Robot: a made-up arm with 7 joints.
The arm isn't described. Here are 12 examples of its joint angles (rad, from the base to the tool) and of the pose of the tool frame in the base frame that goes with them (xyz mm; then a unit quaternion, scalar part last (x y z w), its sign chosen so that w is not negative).
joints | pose
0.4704 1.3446 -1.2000 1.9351 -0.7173 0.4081 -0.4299 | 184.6 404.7 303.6 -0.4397 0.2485 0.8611 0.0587
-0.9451 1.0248 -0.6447 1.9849 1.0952 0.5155 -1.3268 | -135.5 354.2 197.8 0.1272 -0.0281 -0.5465 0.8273
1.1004 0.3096 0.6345 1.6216 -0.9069 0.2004 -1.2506 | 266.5 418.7 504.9 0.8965 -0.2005 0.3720 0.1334
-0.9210 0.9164 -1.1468 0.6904 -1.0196 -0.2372 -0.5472 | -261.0 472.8 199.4 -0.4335 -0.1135 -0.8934 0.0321
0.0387 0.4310 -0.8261 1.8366 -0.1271 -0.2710 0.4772 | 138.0 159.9 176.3 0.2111 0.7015 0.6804 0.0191
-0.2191 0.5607 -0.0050 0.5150 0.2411 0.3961 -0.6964 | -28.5 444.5 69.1 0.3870 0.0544 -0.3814 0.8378
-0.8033 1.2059 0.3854 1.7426 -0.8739 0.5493 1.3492 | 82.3 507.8 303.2 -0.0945 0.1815 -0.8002 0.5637
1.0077 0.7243 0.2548 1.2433 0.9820 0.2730 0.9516 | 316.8 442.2 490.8 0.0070 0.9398 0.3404 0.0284
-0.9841 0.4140 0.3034 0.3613 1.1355 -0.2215 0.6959 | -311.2 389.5 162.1 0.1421 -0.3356 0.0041 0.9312
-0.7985 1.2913 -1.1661 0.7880 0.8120 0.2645 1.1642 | -170.2 566.8 285.0 -0.5481 0.1888 -0.2240 0.7834
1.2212 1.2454 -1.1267 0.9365 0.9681 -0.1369 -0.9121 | 260.5 558.5 437.2 0.7206 -0.5245 -0.1351 0.4329
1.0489 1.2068 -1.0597 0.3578 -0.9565 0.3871 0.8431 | 170.8 618.5 400.8 0.1352 0.3215 -0.6180 0.7046
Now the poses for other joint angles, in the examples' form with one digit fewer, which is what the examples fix.
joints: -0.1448 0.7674 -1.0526 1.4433 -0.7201 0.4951 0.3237
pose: 45 334 94 -0.104 -0.075 -0.962 0.242
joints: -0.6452 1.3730 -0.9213 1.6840 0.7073 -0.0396 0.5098
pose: -64 442 208 -0.504 -0.264 -0.570 0.592
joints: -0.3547 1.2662 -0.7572 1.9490 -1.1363 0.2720 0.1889
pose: 75 393 223 -0.087 0.072 0.991 0.075
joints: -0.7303 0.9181 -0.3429 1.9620 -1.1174 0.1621 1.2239
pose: -5 363 184 -0.332 0.103 -0.924 0.159
